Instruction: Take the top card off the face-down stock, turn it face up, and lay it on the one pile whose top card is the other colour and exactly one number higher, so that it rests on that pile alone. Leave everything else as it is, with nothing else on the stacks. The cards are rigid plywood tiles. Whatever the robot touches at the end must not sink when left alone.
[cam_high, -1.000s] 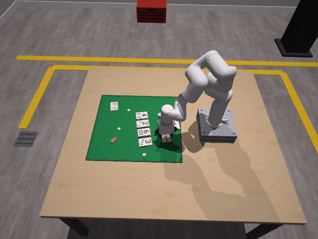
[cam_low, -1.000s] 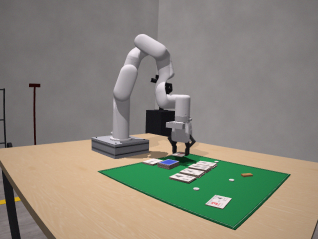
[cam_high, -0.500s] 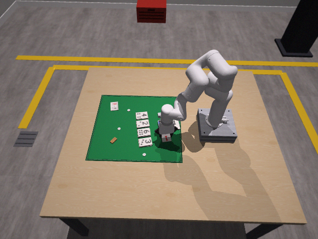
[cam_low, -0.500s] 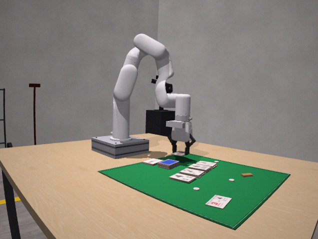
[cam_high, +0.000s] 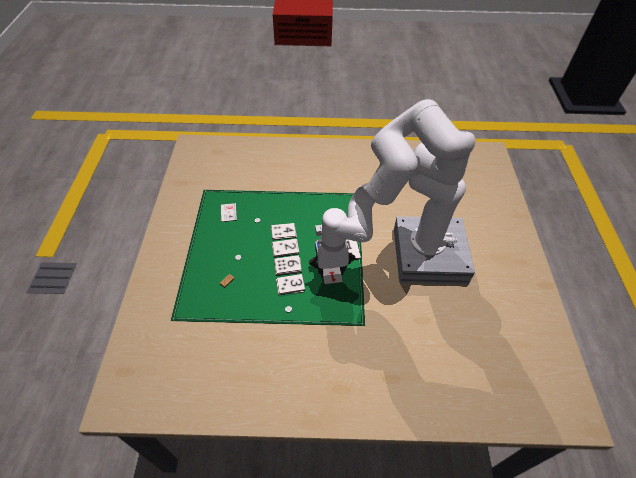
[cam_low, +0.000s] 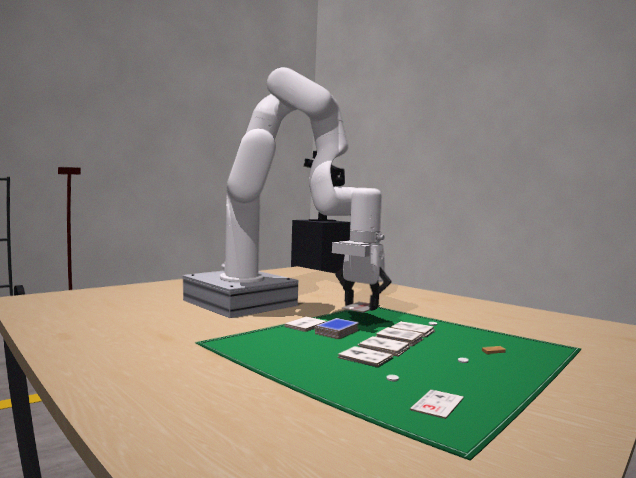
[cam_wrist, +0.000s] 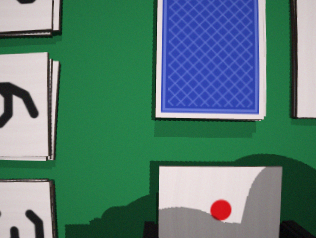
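My hand is 210 mm short of the green mat, 120 mm to the left of it and 70 mm above it. From my hand the other things lie so: brown block 360 mm ahead, 50 mm below, 20 mm to the left.
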